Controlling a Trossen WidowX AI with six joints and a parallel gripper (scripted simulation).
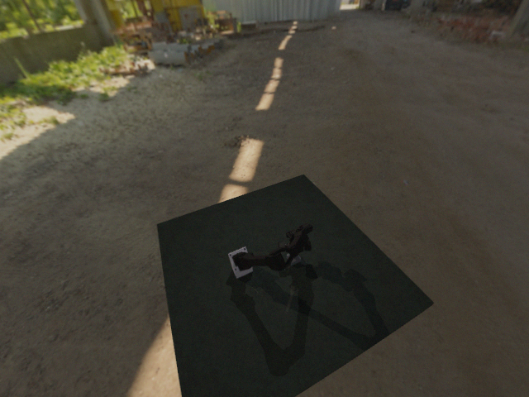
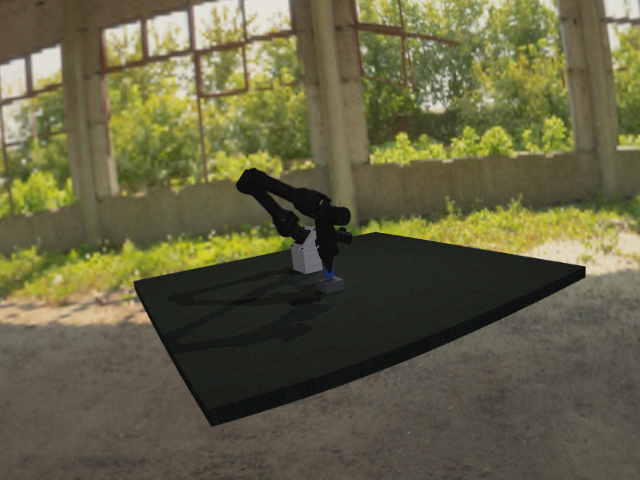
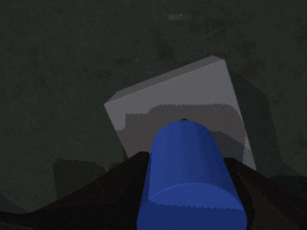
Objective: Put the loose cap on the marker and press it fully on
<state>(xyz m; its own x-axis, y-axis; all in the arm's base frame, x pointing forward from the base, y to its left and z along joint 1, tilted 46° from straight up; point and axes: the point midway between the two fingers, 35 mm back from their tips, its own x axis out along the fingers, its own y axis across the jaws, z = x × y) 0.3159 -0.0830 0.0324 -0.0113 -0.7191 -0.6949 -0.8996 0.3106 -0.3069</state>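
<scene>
Right now the blue cap is 10 mm above my gripper tip. Also, from my gripper tip: grey holder block (50 mm below).
</scene>
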